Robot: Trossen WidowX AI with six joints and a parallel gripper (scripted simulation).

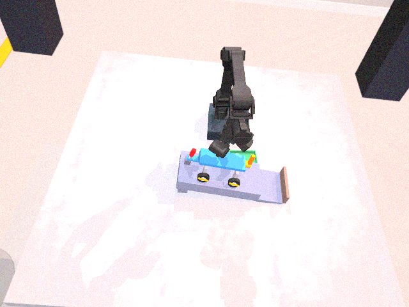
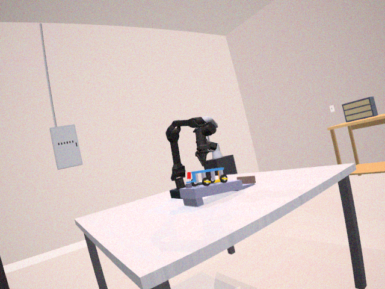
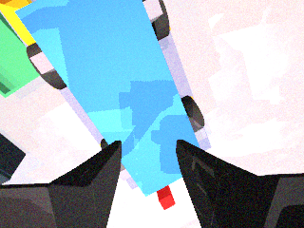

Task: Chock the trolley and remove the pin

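Now: the red-headed stop pin 11 cm to the right of my gripper tip, 5 cm below it and 1 cm behind it. Also, from my gripper tip: blue trolley (7 cm below, 1 cm to the left); then lilac ramp (14 cm below, 1 cm to the left); then yellow chock (11 cm to the left, 10 cm below, 5 cm behind).
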